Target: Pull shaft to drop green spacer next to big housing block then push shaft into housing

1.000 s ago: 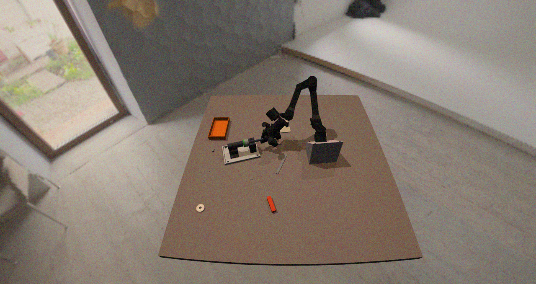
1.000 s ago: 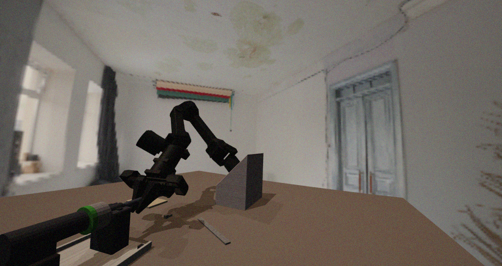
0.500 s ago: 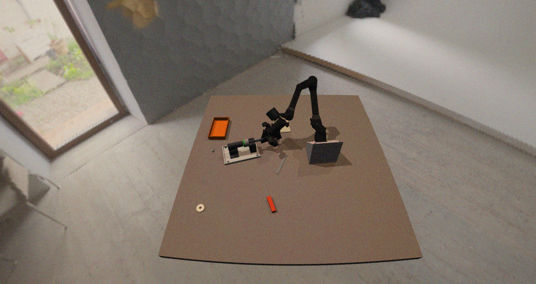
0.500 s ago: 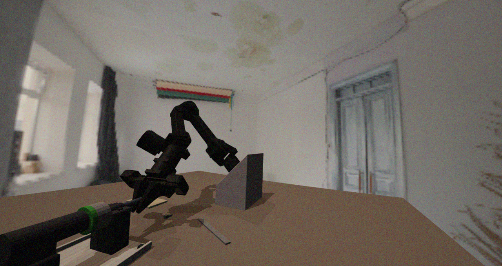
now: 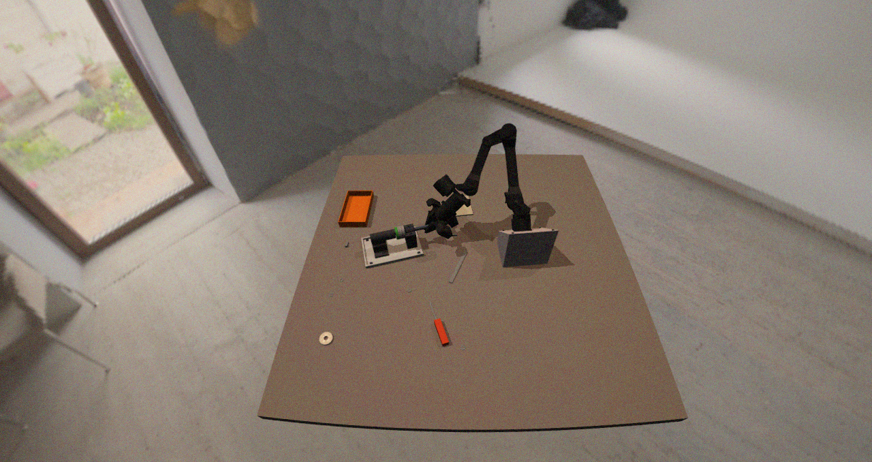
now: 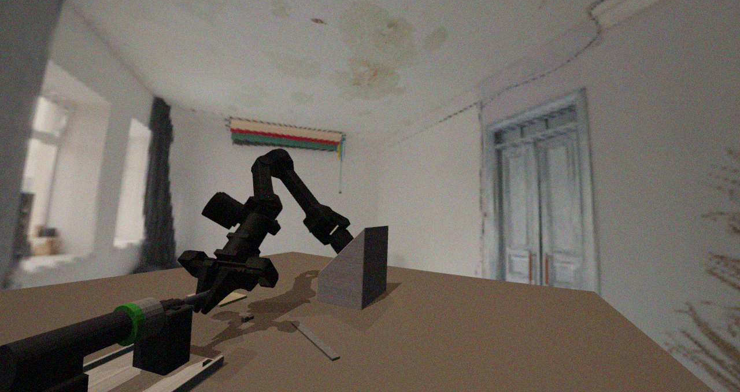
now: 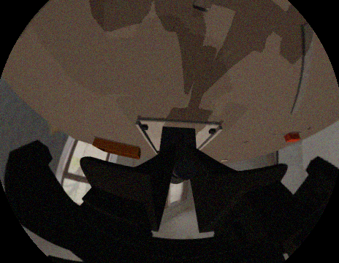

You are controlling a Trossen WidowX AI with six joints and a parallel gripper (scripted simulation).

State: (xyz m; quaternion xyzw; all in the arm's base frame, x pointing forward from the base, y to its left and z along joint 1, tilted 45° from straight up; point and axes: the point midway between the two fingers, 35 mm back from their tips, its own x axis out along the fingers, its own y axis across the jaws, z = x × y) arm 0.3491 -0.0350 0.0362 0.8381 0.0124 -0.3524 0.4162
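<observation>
The grey spacer is 9 cm ahead of my gripper tip, 3 cm to the left of it and 2 cm above it. The rest, counted from my gripper tip: beige pad: 20 cm to the right, 14 cm behind, 5 cm below; then green spacer: 11 cm ahead, 3 cm to the left, 2 cm above; then grey bar: 14 cm behind, 13 cm to the left, 5 cm below.
</observation>
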